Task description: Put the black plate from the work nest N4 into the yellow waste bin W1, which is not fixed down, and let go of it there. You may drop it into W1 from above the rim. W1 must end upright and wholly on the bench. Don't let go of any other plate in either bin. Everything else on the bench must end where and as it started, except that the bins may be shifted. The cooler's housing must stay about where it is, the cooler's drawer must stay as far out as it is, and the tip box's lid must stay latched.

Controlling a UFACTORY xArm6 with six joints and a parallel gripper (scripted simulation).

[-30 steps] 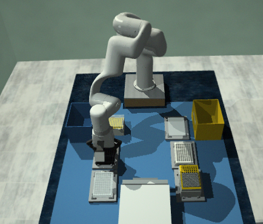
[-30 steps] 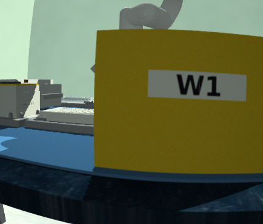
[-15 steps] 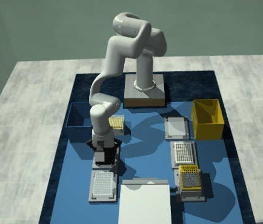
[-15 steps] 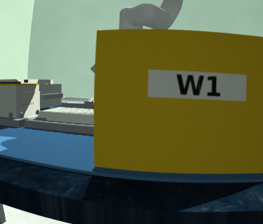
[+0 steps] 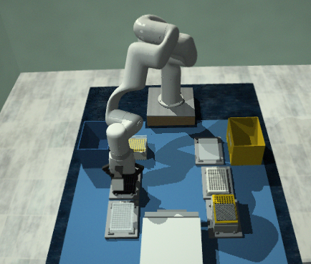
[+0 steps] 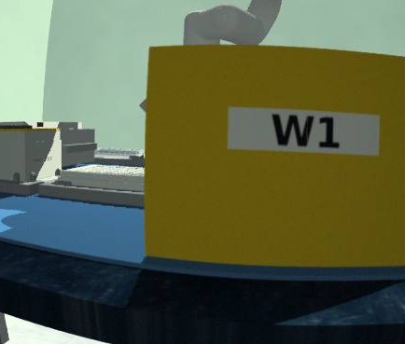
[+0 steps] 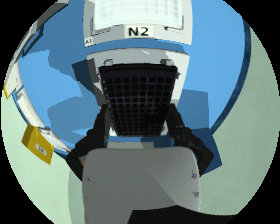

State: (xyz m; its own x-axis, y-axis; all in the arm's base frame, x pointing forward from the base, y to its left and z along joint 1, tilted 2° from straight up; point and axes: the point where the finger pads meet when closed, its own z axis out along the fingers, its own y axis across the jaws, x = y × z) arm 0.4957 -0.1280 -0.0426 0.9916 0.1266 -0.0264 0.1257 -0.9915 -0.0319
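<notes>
Now: hand 30 mm above the grey work nest. Also, from my hand: blue bin 160 mm behind, 150 mm to the right, 10 mm above; then clear plate 170 mm ahead, 20 mm to the left, 10 mm below; then black plate 10 mm below.
</notes>
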